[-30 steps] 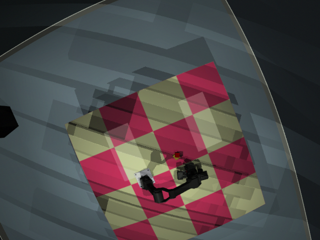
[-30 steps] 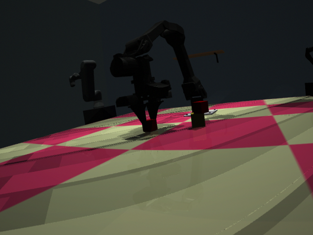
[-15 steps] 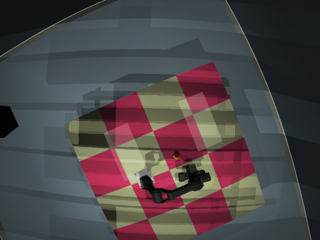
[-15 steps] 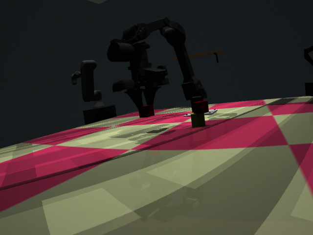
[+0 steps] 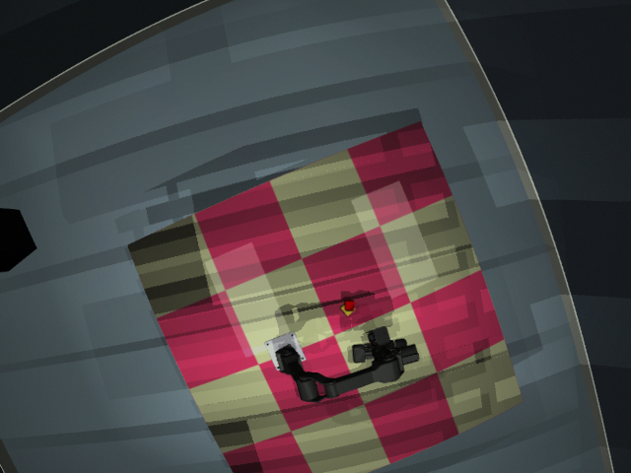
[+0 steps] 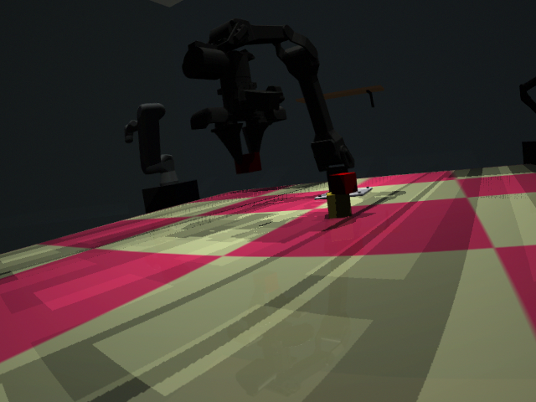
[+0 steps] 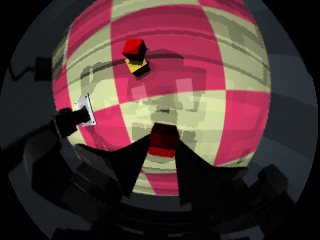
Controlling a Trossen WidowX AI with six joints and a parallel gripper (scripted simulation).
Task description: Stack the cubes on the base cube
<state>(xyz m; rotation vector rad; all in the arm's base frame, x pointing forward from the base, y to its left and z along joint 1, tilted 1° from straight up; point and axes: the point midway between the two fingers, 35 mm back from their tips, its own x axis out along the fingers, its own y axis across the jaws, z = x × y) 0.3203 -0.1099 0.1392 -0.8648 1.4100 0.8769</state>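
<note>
Now: the yellow base cube 20 mm behind my gripper tip, 150 mm to the left of it and 90 mm below it.
</note>
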